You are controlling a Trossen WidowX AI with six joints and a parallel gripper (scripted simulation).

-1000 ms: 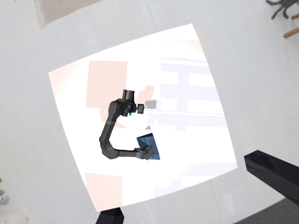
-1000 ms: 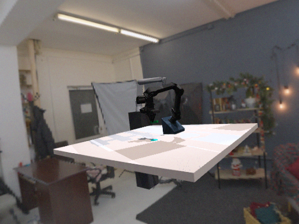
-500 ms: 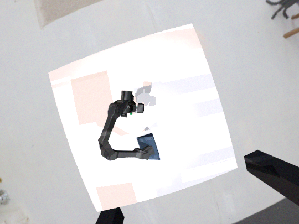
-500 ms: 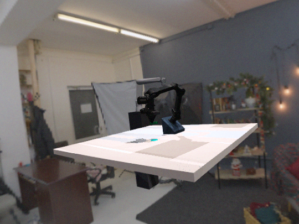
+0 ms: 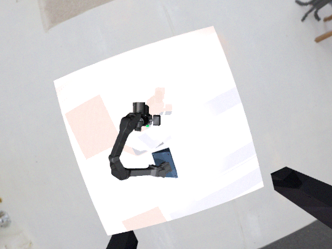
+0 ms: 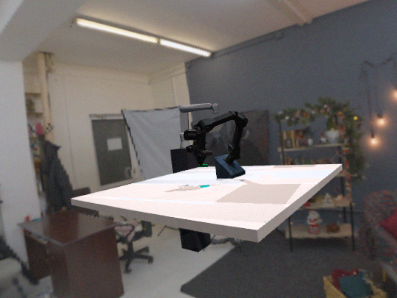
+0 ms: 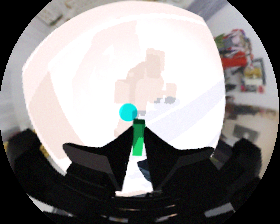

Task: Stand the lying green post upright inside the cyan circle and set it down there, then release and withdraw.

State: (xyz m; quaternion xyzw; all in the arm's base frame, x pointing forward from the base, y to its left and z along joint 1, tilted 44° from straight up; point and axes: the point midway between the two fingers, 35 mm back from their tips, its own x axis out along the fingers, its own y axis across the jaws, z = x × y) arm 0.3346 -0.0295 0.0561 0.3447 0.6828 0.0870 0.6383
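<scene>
The cyan circle lies 120 mm below my gripper tip and 20 mm to the left of it. From my gripper tip the other things lie so: green post: 20 mm behind, 10 mm to the left.
</scene>
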